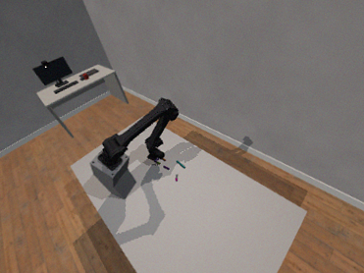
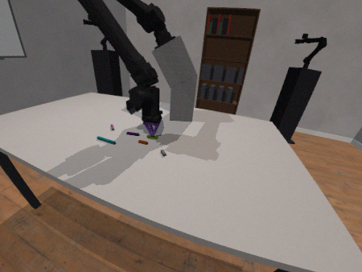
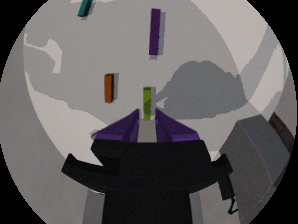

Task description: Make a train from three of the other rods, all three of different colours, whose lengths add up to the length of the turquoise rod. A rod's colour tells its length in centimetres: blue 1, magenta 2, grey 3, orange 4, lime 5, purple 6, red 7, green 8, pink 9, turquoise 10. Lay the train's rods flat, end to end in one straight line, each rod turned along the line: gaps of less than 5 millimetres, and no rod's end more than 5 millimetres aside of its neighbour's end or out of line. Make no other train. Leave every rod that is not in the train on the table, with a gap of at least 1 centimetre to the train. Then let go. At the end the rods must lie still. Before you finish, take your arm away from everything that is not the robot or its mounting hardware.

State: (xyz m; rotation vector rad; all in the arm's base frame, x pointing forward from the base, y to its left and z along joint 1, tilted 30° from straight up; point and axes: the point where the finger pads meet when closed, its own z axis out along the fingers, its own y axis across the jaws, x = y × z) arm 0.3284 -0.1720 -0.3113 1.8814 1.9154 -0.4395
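The lime rod lies 2 cm below my hand. Also, from my hand: purple rod (1 cm behind, 10 cm to the right, 2 cm below); turquoise rod (7 cm ahead, 19 cm to the right, 2 cm below); orange rod (5 cm ahead, 3 cm to the right, 2 cm below).
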